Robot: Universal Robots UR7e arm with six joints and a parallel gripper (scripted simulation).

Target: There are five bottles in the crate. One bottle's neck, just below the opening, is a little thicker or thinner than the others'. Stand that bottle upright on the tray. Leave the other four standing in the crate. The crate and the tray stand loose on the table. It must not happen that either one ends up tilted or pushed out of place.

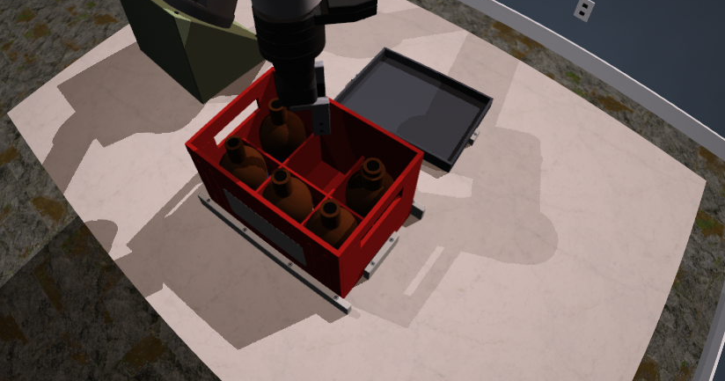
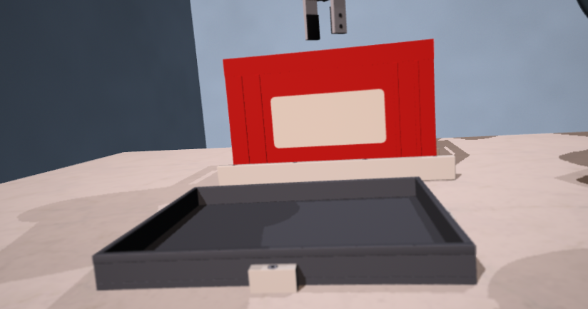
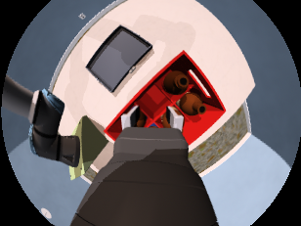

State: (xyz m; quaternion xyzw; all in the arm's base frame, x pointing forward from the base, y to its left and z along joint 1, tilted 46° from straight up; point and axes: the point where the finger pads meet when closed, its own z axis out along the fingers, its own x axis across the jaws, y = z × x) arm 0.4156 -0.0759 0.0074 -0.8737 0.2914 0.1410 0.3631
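Now: the red crate 1 cm ahead of my hand, 4 cm to the right of it and 13 cm below it. Also, from my hand: bottle (9 cm ahead, 1 cm to the left, 13 cm below); then dark grey tray (1 cm behind, 25 cm to the left, 20 cm below).
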